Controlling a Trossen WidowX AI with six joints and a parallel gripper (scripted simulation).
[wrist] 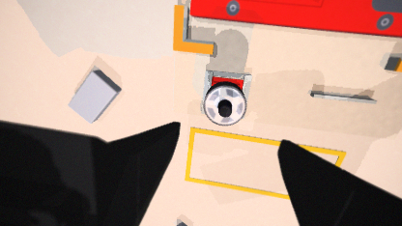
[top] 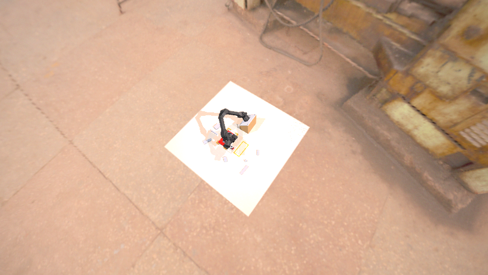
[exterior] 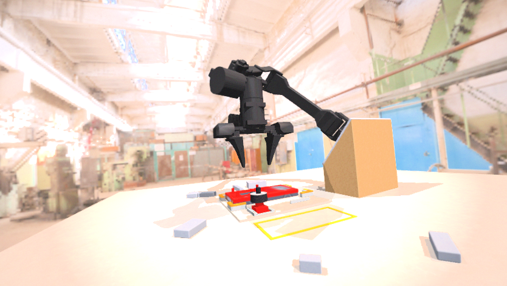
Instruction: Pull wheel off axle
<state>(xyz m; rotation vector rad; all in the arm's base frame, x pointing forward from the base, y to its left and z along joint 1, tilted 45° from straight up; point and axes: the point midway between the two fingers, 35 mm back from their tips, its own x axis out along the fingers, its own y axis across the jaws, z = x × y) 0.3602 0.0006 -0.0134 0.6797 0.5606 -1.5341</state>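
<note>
Now: gripper tip 7 cm above the wheel. Also, from my gripper tip: upright axle (8 cm below).
</note>
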